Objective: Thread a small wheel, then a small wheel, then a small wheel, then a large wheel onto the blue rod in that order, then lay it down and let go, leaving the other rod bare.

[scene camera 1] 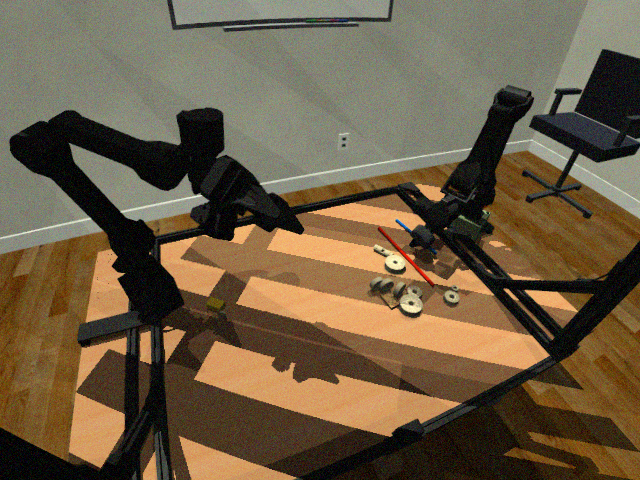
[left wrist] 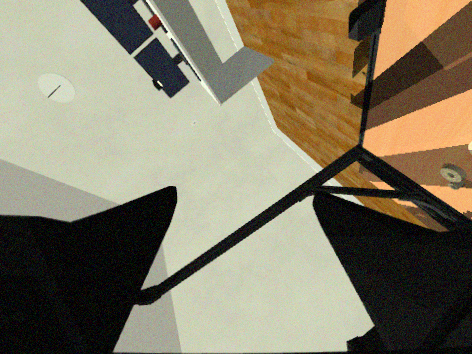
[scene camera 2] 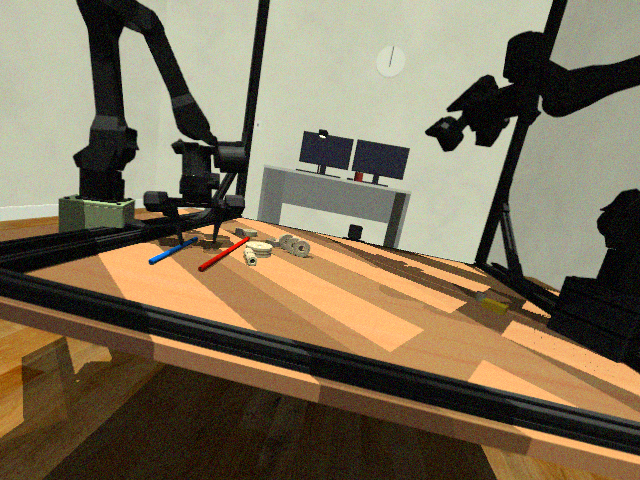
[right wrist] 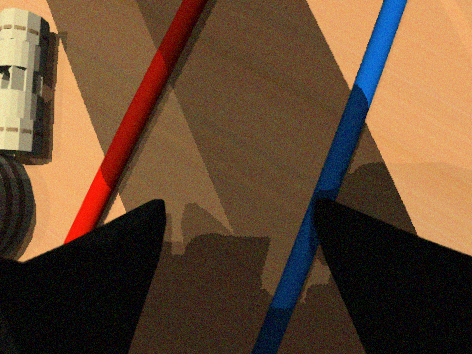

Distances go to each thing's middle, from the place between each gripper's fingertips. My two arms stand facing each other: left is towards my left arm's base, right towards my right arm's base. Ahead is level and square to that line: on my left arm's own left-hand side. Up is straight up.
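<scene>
Blue rod (right wrist: 340,153) from my left hand: 26 cm ahead, 47 cm to the right, 37 cm below. My left gripper: 20 cm short of the red rod (right wrist: 174,41), 39 cm to the left of it, 37 cm above it. Going by their middles, red rod nearest to my left gripper of the things named here.
My right hand: 1 cm above the blue rod, 3 cm short of it, 2 cm to the left of it. Red rod from my right hand: 3 cm behind, 5 cm to the left, 1 cm below. By its middle, red rod nearer to my right hand than to my left gripper.
</scene>
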